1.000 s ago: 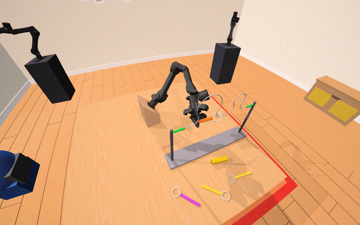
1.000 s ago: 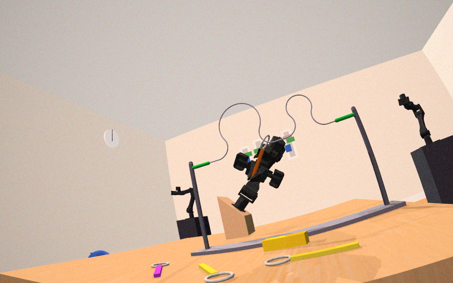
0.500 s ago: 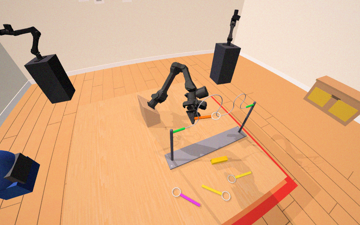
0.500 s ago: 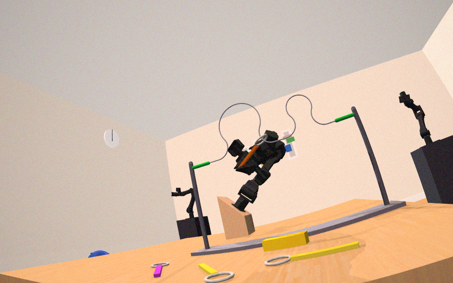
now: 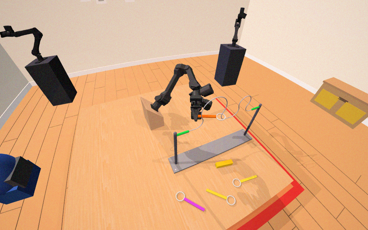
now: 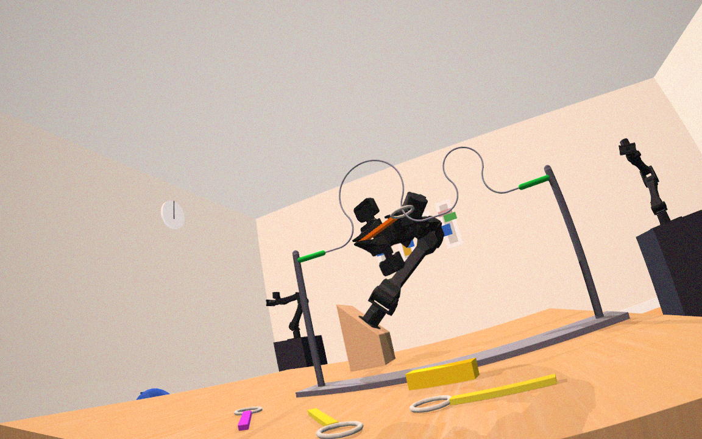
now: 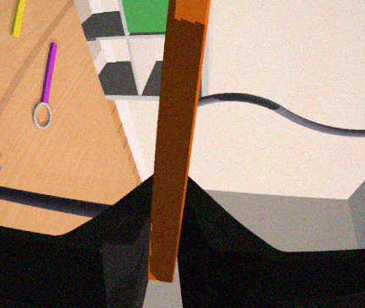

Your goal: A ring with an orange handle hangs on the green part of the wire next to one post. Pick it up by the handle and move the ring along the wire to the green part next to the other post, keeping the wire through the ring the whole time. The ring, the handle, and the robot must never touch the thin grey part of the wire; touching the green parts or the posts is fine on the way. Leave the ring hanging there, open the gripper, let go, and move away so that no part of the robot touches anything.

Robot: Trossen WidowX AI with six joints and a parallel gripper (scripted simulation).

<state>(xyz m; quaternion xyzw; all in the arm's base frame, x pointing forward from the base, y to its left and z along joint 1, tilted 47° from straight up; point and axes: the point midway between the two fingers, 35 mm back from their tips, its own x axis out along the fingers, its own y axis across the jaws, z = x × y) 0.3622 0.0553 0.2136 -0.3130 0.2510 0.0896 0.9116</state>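
My gripper tip is now 1 cm short of the orange-handled ring, 9 cm to the right of it and 1 cm below it. The rest, counted from my gripper tip: yellow block: 15 cm ahead, 17 cm to the left, 30 cm below; then magenta-handled ring: 28 cm ahead, 13 cm to the right, 31 cm below; then yellow-handled ring: 29 cm ahead, 23 cm to the left, 31 cm below.
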